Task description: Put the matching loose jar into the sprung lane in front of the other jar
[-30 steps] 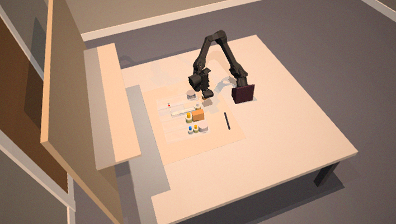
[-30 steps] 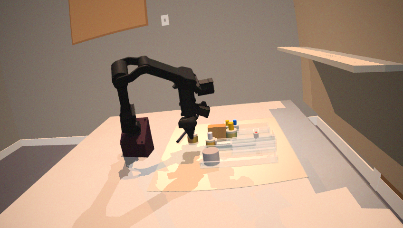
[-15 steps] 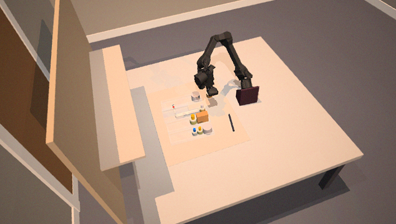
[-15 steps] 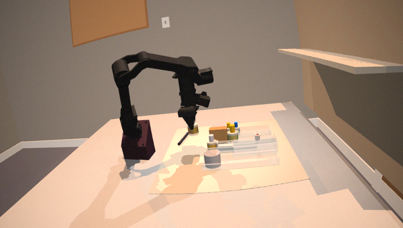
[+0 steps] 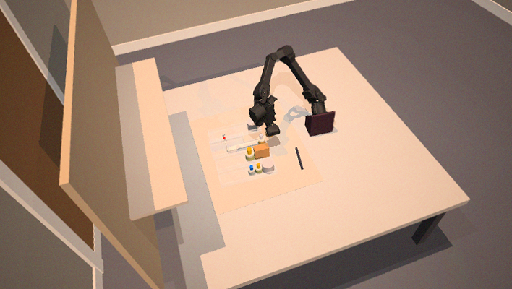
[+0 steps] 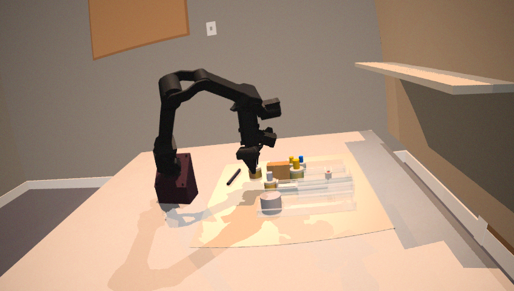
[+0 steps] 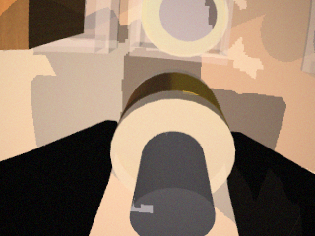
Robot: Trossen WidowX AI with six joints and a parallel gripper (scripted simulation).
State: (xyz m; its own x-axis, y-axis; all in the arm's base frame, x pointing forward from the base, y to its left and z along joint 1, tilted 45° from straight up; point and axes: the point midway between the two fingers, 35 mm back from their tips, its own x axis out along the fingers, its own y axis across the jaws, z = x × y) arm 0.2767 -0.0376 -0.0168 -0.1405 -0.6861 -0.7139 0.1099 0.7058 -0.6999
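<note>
Now: gripper tip 70 mm short of the orange box, 70 mm to the right of it and 40 mm above it. Also, from my gripper tip: black pen (90 mm behind, 160 mm to the left, 70 mm below); then clear lane (190 mm ahead, 50 mm to the right, 60 mm below).
</note>
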